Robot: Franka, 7 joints.
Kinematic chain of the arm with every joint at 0, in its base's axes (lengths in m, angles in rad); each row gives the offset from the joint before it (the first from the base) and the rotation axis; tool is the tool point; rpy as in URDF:
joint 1: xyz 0 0 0.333 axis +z
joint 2: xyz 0 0 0 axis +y
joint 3: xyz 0 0 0.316 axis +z
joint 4: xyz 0.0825 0 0 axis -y
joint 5: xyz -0.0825 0 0.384 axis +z
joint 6: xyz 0 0 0 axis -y
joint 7: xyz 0.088 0 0 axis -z
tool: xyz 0 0 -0.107 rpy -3.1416 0 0
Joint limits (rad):
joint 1: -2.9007..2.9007
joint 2: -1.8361..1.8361
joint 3: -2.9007..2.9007
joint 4: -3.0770..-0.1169
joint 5: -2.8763..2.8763
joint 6: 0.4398..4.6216
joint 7: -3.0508..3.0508
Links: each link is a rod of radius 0.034 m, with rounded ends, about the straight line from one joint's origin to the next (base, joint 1, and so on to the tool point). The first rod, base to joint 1, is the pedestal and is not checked.
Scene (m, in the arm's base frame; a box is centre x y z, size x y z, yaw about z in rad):
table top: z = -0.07
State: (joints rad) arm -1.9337 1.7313 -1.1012 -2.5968 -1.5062 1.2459 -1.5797
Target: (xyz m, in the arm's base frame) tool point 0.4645 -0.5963 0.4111
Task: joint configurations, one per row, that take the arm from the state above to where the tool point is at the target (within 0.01 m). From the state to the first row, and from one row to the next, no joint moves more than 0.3 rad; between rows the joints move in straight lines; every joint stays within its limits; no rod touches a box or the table.
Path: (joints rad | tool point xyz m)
1: -1.6543 1.6861 -1.1407 -2.3582 -1.5739 1.2628 -1.5797 | -0.4645 -0.0188 0.2558
2: -1.3749 1.6410 -1.1802 -2.1197 -1.6416 1.2798 -1.5797 | -0.4732 -0.2572 0.2477
3: -1.0955 1.5958 -1.2198 -1.8811 -1.7093 1.2967 -1.5797 | -0.3565 -0.4930 0.2612
4: -0.8160 1.5506 -1.2593 -1.6426 -1.7770 1.3136 -1.5797 | -0.1263 -0.6585 0.2955
5: -0.5366 1.5054 -1.2988 -1.4040 -1.8447 1.3305 -1.5797 | 0.1704 -0.7005 0.3472
6: -0.2572 1.4603 -1.3383 -1.1655 -1.9124 1.3475 -1.5797 | 0.4645 -0.5963 0.4111

